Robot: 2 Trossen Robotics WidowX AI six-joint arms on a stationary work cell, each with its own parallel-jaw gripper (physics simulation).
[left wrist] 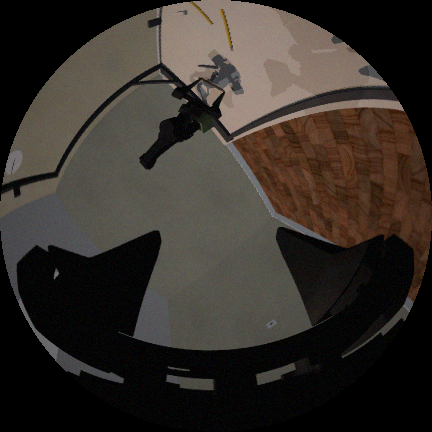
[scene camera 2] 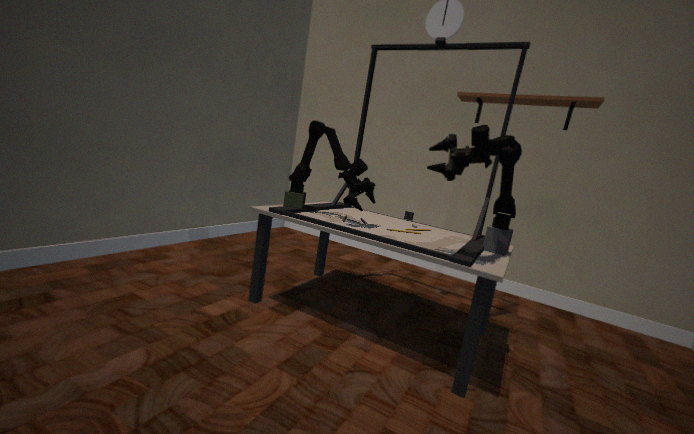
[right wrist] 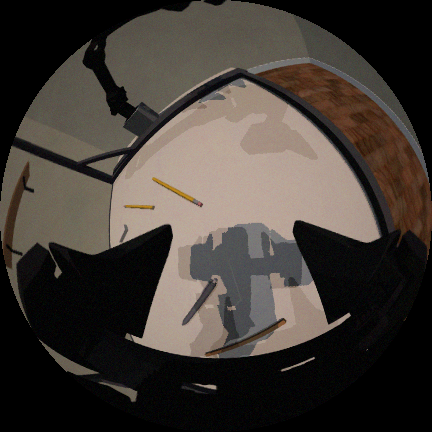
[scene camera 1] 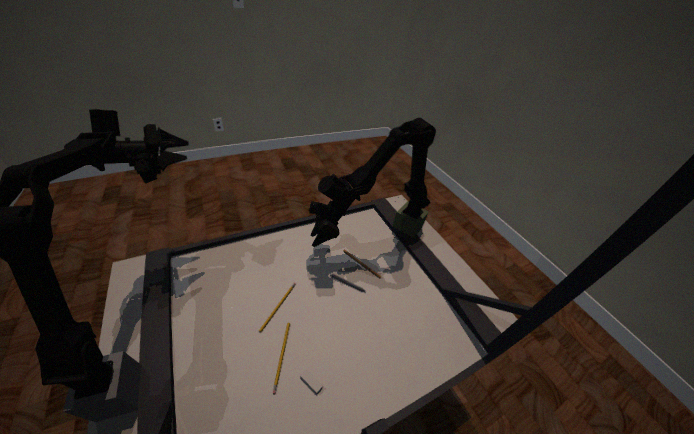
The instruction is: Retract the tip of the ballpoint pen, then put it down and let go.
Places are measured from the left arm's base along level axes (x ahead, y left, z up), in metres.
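Where they show: left gripper, fingertip midpoint: (left wrist: 219, 235) (scene camera 2: 428, 158) (scene camera 1: 187, 150); right gripper, fingertip midpoint: (left wrist: 213, 84) (scene camera 2: 368, 207) (right wrist: 234, 228) (scene camera 1: 312, 241); left arm's base, link origin: (scene camera 2: 500, 228) (right wrist: 131, 113) (scene camera 1: 94, 379); right arm's base, link origin: (left wrist: 196, 124) (scene camera 2: 296, 191) (scene camera 1: 412, 212).
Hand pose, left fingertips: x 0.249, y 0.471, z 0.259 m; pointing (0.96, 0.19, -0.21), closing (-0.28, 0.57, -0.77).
Each offset is from my left fingertips to the top centre of the thing. Level surfaces: height alone.
A dark grey pen {0.362 m down, 0.412 m ahead, 0.333 m right} (scene camera 1: 348, 283) (scene camera 2: 363, 221) (right wrist: 200, 301) lies flat on the white table top {0.374 m down} (scene camera 1: 388, 353), with a small metallic end; whether its tip is out is too small to tell. It also shows in the left wrist view (left wrist: 207, 66). My right gripper (scene camera 1: 316, 243) (scene camera 2: 367, 205) (right wrist: 234, 228) is open and empty, pointing down above the table near the pen. The pen lies below and between its fingers in the right wrist view. My left gripper (scene camera 1: 186, 149) (scene camera 2: 429, 158) (left wrist: 219, 235) is open and empty, raised high and level, far from the pen.
A brown stick-like thing {0.367 m down, 0.493 m ahead, 0.269 m right} (scene camera 1: 362, 263) (right wrist: 245, 338) lies beside the pen. Two yellow pencils {0.367 m down, 0.173 m ahead, 0.345 m right} (scene camera 1: 277, 307) {0.367 m down, 0.151 m ahead, 0.497 m right} (scene camera 1: 281, 358) (right wrist: 177, 191) (right wrist: 139, 206) and a small bent grey piece {0.362 m down, 0.208 m ahead, 0.587 m right} (scene camera 1: 310, 385) (right wrist: 124, 233) lie farther off. A dark frame (scene camera 1: 237, 236) (scene camera 2: 450, 46) borders the table and rises over it.
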